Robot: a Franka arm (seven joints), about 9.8 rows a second.
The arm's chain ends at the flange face. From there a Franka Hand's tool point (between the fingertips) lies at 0.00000 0.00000 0.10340 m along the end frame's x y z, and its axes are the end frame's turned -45 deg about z.
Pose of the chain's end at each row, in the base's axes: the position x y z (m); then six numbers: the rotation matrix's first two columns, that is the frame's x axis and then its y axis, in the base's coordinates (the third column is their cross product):
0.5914 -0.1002 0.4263 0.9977 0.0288 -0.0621 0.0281 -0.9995 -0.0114
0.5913 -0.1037 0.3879 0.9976 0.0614 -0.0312 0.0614 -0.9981 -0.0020
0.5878 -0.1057 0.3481 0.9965 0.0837 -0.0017 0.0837 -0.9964 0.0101
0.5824 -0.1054 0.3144 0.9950 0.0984 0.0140 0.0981 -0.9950 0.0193
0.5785 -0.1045 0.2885 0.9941 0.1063 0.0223 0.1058 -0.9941 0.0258
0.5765 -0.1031 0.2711 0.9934 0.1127 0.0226 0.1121 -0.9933 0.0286
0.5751 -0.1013 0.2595 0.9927 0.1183 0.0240 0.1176 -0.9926 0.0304
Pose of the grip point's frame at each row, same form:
0.5849 -0.0992 0.3231 0.6856 0.7271 -0.0359 0.7254 -0.6864 -0.0520
0.5881 -0.1037 0.2846 0.6620 0.7492 -0.0206 0.7488 -0.6623 -0.0235
0.5877 -0.1068 0.2447 0.6454 0.7637 -0.0083 0.7638 -0.6454 0.0059
0.5840 -0.1072 0.2110 0.6342 0.7732 -0.0037 0.7729 -0.6340 0.0235
0.5811 -0.1069 0.1852 0.6281 0.7781 -0.0025 0.7777 -0.6278 0.0340
0.5792 -0.1058 0.1678 0.6232 0.7821 -0.0042 0.7817 -0.6227 0.0362
0.5779 -0.1041 0.1562 0.6188 0.7855 -0.0045 0.7851 -0.6182 0.0385

